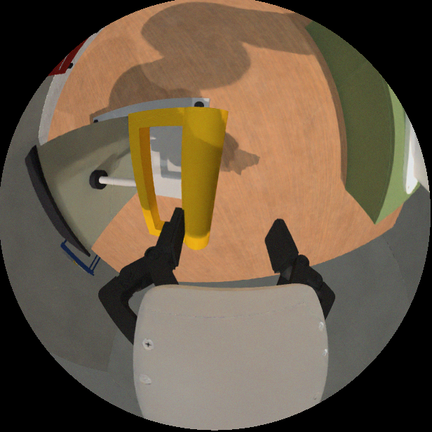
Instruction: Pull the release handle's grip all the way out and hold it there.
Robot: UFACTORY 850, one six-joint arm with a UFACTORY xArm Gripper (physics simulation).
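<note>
The yellow release handle (pixel 202 175) is a loop with a thick round grip bar on its right side and a thinner frame on its left. It stands over a light grey mount, and a white rod (pixel 117 181) runs from the frame leftward to a black collar. My gripper (pixel 229 225) is open, its black fingers wide apart at the handle's near end. The left finger is at the left edge of the grip bar and hides part of the frame's near corner. The right finger is well to the right of the bar, with a visible gap between them.
A grey-green housing (pixel 75 150) with a black edge is at the left. A grey metal strip (pixel 150 106) lies behind the handle. A large green object (pixel 367 125) stands at the right. A red and white item (pixel 67 57) is at the far left, on or beside the wooden table (pixel 295 125).
</note>
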